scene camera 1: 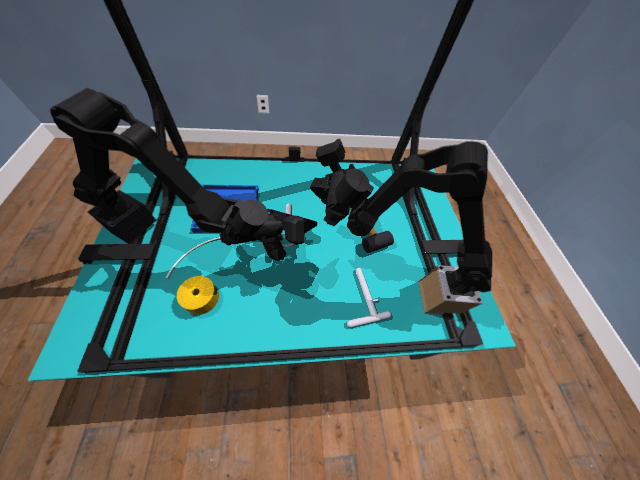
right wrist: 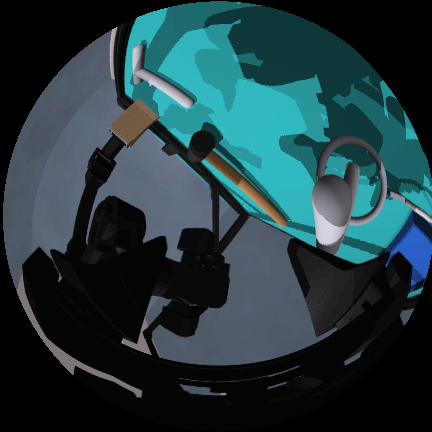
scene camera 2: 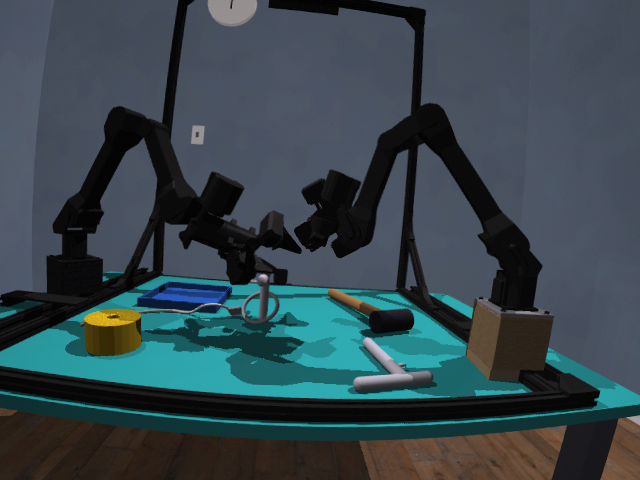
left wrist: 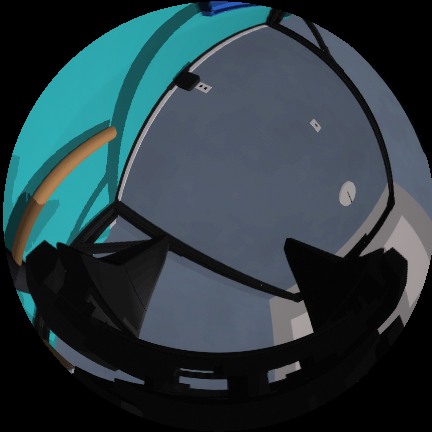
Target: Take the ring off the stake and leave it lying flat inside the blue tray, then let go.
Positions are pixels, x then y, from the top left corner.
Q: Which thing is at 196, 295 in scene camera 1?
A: A yellow spool.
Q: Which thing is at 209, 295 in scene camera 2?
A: A blue tray.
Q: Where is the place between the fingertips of my left gripper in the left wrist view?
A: At 228, 243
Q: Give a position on a grey metal ring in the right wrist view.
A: At 339, 140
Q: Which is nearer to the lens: the hammer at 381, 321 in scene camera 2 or the yellow spool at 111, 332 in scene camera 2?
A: The yellow spool.
